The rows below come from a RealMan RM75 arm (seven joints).
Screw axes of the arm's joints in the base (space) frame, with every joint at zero. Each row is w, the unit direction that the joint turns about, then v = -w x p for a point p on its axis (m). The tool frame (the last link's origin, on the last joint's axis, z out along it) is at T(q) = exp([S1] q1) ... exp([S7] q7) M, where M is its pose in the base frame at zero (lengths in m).
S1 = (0, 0, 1, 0, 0, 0)
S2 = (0, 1, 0, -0.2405, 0, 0)
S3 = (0, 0, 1, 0, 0, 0)
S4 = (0, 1, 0, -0.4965, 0, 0)
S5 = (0, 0, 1, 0, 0, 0)
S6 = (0, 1, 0, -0.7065, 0, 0)
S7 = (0, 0, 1, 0, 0, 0)
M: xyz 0 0 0.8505 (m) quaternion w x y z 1 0 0 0
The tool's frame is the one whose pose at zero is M.
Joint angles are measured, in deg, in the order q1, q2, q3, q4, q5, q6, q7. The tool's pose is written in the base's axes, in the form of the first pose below.
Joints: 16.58, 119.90, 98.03, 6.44, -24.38, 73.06, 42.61
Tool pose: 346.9 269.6 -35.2 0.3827 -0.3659 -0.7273 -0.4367
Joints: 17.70, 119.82, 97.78, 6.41, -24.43, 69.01, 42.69
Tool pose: 351.0 276.8 -39.4 0.3580 -0.3789 -0.7317 -0.4392
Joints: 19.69, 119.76, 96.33, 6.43, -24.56, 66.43, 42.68
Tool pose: 345.8 287.7 -44.9 0.3431 -0.3753 -0.7464 -0.4292
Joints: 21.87, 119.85, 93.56, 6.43, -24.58, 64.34, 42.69
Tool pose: 336.4 297.6 -53.8 0.3290 -0.3655 -0.7679 -0.4105
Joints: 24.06, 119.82, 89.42, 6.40, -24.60, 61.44, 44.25
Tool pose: 328.6 305.3 -65.2 0.3079 -0.3644 -0.7909 -0.3832
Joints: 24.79, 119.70, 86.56, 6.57, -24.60, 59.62, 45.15
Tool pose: 326.9 306.5 -71.5 0.2909 -0.3642 -0.8044 -0.3683
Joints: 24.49, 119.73, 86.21, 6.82, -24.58, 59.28, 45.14
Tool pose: 328.0 305.1 -72.4 0.2880 -0.3653 -0.8051 -0.3679
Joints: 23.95, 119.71, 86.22, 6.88, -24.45, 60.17, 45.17
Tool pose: 328.6 302.3 -71.4 0.2936 -0.3657 -0.8031 -0.3676
